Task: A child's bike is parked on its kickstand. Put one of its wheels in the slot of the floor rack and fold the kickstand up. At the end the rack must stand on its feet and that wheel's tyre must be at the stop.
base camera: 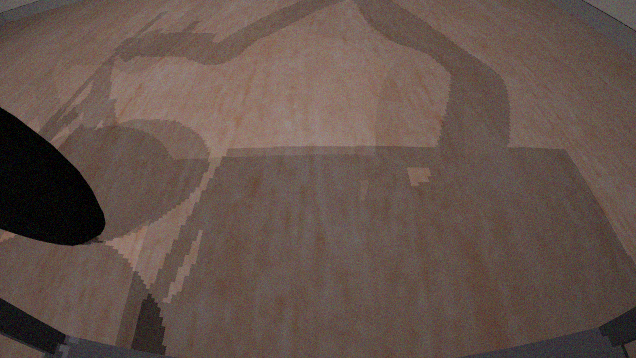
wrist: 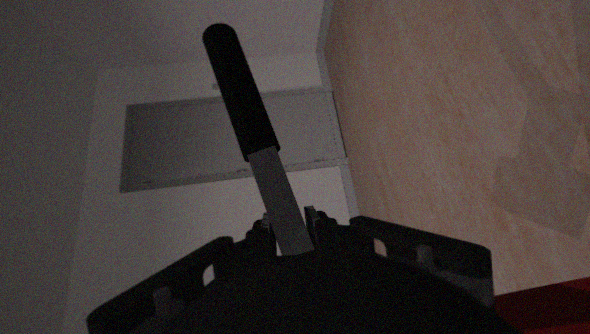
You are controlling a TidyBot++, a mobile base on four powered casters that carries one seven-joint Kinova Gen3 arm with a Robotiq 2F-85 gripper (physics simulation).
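Places are measured from the arm's base along level axes (x ahead, y left, z up), in centimetres.
Pixels of known places: gripper, fingertip midpoint: (wrist: 290, 221).
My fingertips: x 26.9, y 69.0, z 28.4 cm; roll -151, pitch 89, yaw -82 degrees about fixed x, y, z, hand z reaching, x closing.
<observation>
For each thing: its top centre in the pictures, then the offset to it from my fingertips. "*": a spot on its surface instead. Level surfaces: height alone.
- grey bar, surface spot: (wrist: 275, 190) * dx +1.8, dy -3.8, dz +0.7 cm
- black grip, top centre: (wrist: 206, 96) dx +9.4, dy -3.4, dz +4.9 cm
- red part, surface spot: (wrist: 550, 305) * dx -5.4, dy -6.6, dz -10.6 cm
- black wheel, surface spot: (base camera: 45, 190) * dx -2.0, dy -44.4, dz -49.3 cm
- Wooden floor, surface height: dz -68.0 cm
My gripper (wrist: 290, 221) is shut on the bike's handlebar, a grey bar (wrist: 275, 190) that ends in a black grip (wrist: 237, 90) pointing up and left in the wrist view. The fingers hold the grey bar below the black grip. A red part (wrist: 550, 305), which looks like the bike's frame, shows at the lower right of the wrist view. A black wheel (base camera: 45, 190) stands at the left edge of the base camera view, with its lower edge at the floor. The rack, its slot and stop, and the kickstand do not show in either view.
Wooden floor (base camera: 310, 100) (wrist: 425, 100) lies ahead, crossed by shadows of the robot, its arm and the bike. A pale wall with a grey door (wrist: 175, 145) stands beyond the handlebar. Parts of my base (base camera: 30, 325) edge the bottom of the base camera view.
</observation>
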